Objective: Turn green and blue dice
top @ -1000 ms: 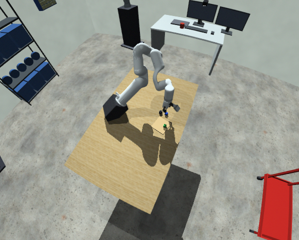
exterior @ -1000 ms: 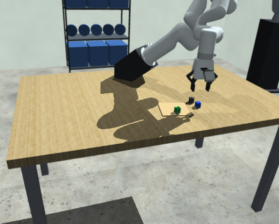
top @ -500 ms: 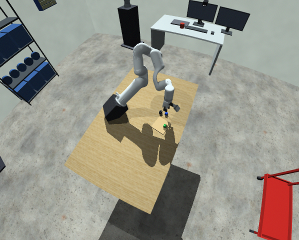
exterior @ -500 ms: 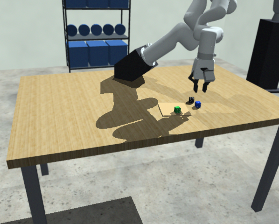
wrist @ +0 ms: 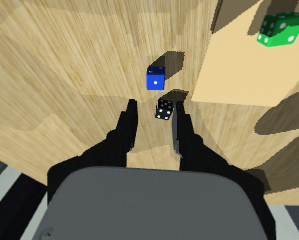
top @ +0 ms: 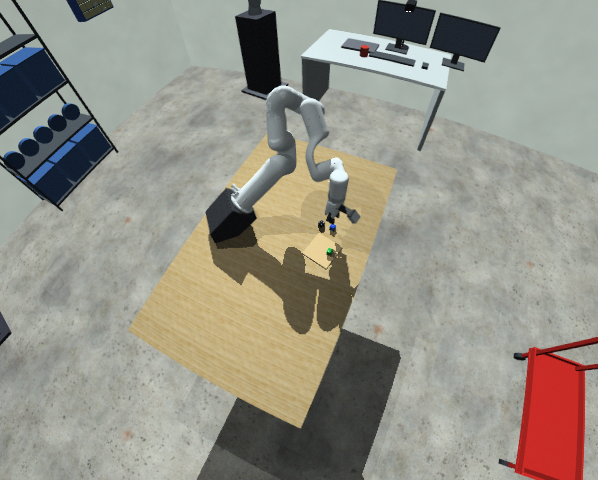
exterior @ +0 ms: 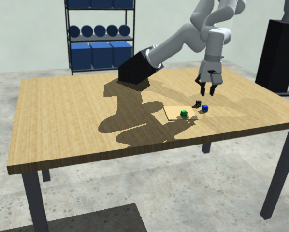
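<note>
Right now my hand is 90 mm above the blue die. From my hand the other things lie so: black die: 60 mm behind, 10 mm to the right, 90 mm below; tan mat: 20 mm ahead, 130 mm to the right, 100 mm below; green die: 60 mm ahead, 130 mm to the right, 90 mm below.
</note>
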